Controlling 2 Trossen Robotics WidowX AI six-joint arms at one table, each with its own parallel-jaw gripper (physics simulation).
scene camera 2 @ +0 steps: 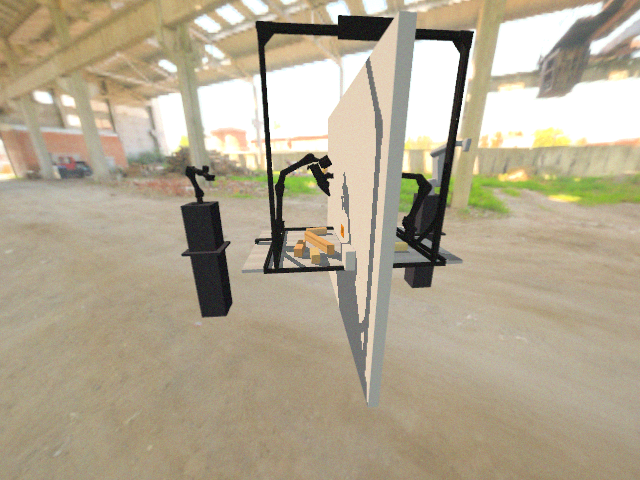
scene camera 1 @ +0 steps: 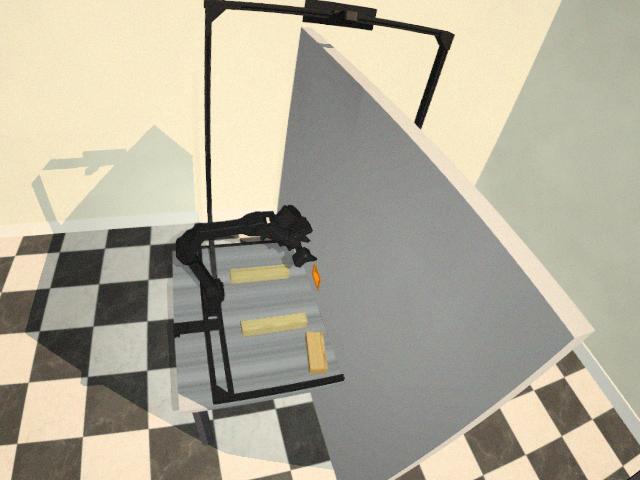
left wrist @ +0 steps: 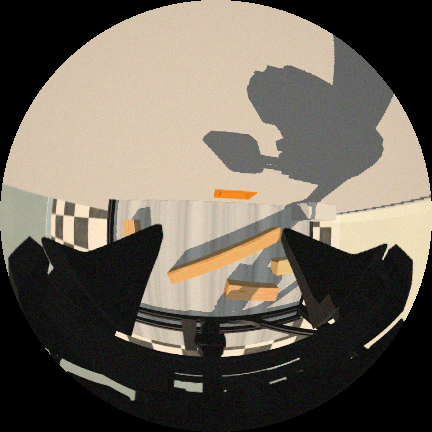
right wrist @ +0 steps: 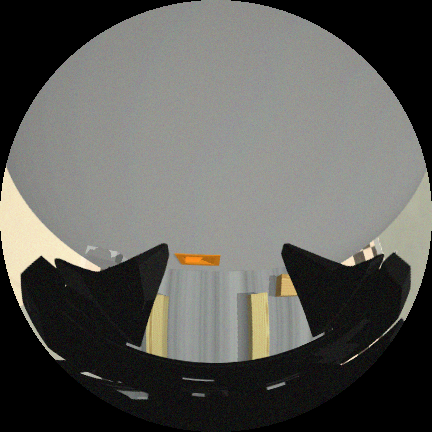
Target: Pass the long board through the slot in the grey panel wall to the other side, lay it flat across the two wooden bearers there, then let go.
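Places are measured from the left arm's base along level axes (x ahead, y left, z up), in metres.
Pixels of known places: left gripper, fingertip midpoint: (scene camera 2: 329, 195) (left wrist: 224, 232); right gripper, fingertip midpoint: (scene camera 1: 312, 250) (right wrist: 227, 250); left arm's base at its link origin: (left wrist: 209, 326); right arm's base at its link origin: (scene camera 2: 409, 238) (scene camera 1: 211, 309).
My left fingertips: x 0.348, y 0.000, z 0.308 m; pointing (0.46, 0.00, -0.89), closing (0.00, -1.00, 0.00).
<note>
Ahead of a thing's pixels: the offset from my left fingertips to its top centre. "spot": to the spot under its first point.
The long board {dx -0.075, dy -0.040, dz -0.268 m} (scene camera 2: 319, 241) (left wrist: 226, 255) lies slantwise on the left arm's side of the grey panel wall (scene camera 1: 413, 258) (scene camera 2: 356, 129) (left wrist: 125, 110) (right wrist: 215, 125). The orange-rimmed slot {spot: dx +0.124, dy -0.064, dz -0.249 m} (scene camera 1: 316, 276) (scene camera 2: 342, 230) (left wrist: 235, 194) (right wrist: 216, 260) is low in the wall. Two pale wooden bearers {dx +0.347, dy -0.157, dz -0.283 m} (scene camera 1: 259, 273) {dx +0.337, dy +0.106, dz -0.283 m} (scene camera 1: 273, 324) (right wrist: 159, 325) (right wrist: 259, 325) lie parallel on the other side. My left gripper (scene camera 2: 330, 184) (left wrist: 224, 232) is open and empty, above the board and facing the wall. My right gripper (scene camera 1: 312, 248) (right wrist: 227, 250) is open and empty, near the wall and slot, above the bearers' side.
On the right arm's side, a wooden block {dx +0.208, dy +0.253, dz -0.289 m} (scene camera 1: 316, 352) (right wrist: 286, 285) lies near the wall. On the board's side lie an orange-brown block {dx -0.194, dy -0.128, dz -0.277 m} (scene camera 2: 299, 249) (left wrist: 251, 291), a pale block {dx -0.113, dy -0.259, dz -0.277 m} (scene camera 2: 315, 255) (left wrist: 280, 266) and another block {dx -0.063, dy +0.248, dz -0.283 m} (scene camera 2: 316, 230) (left wrist: 131, 227). A black frame (scene camera 1: 208, 129) (scene camera 2: 267, 129) surrounds the table.
</note>
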